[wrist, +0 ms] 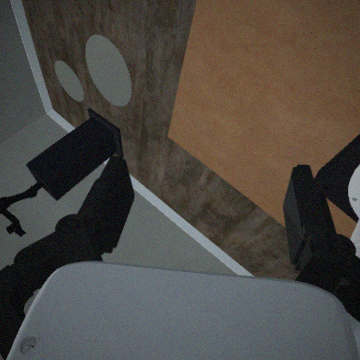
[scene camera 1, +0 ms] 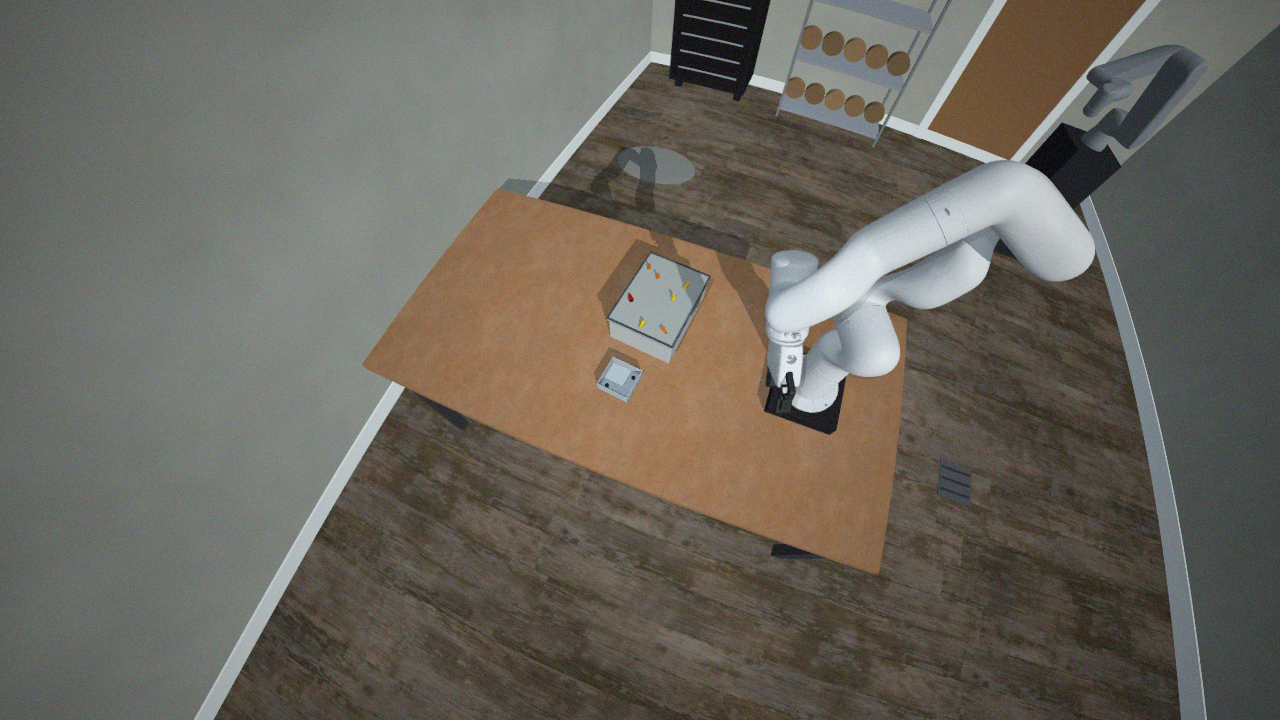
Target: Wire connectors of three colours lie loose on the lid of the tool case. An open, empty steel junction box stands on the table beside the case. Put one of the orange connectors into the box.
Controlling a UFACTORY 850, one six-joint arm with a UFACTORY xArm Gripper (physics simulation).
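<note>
Three orange connectors lie on the grey lid of the tool case (scene camera 1: pixel 655 306) in the scene view: one (scene camera 1: pixel 648 265) at the far corner, one (scene camera 1: pixel 657 275) close beside it, and one (scene camera 1: pixel 664 329) near the front edge. Yellow connectors (scene camera 1: pixel 686 285) (scene camera 1: pixel 673 296) (scene camera 1: pixel 641 322) and a red connector (scene camera 1: pixel 630 297) lie on the same lid. The open steel junction box (scene camera 1: pixel 613 392) stands on the table in front of the case, with nothing seen inside. My gripper (scene camera 1: pixel 785 400) (wrist: pixel 206 179) is open and empty, far to the right of the case, near the arm's base.
The brown table (scene camera 1: pixel 483 313) (wrist: pixel 260 90) carries the case, the box and the arm's black base plate (scene camera 1: pixel 819 424). In the scene view, a shelf rack (scene camera 1: pixel 836 64) and a black drawer cabinet (scene camera 1: pixel 718 40) stand against the back wall, away from the table.
</note>
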